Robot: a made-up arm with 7 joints.
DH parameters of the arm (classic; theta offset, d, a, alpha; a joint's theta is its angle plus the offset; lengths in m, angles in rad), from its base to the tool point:
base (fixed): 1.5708 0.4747 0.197 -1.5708
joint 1: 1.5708 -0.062 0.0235 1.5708
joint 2: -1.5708 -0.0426 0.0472 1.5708
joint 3: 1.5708 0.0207 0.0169 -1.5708
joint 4: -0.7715 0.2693 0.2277 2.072
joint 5: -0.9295 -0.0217 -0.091 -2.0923
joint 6: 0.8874 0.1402 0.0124 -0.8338
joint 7: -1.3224 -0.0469 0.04 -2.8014
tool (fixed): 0.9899 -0.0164 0 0
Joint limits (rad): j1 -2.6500..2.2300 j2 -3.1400..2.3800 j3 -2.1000..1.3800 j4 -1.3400..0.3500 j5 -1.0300..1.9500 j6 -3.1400..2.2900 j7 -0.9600..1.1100
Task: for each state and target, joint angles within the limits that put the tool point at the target. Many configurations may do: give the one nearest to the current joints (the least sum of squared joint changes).
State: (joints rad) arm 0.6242 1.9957 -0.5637 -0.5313 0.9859 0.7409 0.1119
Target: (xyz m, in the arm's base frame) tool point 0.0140 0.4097 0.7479
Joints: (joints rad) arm 0.3053 1.1315 -0.0678 -0.3131 1.4765 0.7862 0.1019
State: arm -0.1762 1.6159 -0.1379 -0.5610 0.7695 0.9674 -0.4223
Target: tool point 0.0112 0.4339 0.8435
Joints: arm 0.1324 0.8753 -0.1513 -0.3336 0.3606 0.9996 -0.3262
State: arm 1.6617 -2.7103 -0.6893 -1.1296 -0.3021 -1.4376 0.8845
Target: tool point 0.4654 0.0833 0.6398
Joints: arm 2.1988 -3.1400 -0.2274 -1.3400 0.5849 -1.6847 0.8924
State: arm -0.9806 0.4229 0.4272 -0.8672 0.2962 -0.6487 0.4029
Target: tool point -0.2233 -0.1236 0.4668
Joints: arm -1.1097 0.3173 0.2300 -0.8354 0.8831 -0.7263 0.4020
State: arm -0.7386 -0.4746 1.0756 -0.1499 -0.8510 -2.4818 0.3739
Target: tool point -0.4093 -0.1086 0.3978
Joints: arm -0.5839 -0.5101 1.0860 -0.2313 -0.7948 -2.5752 0.2978
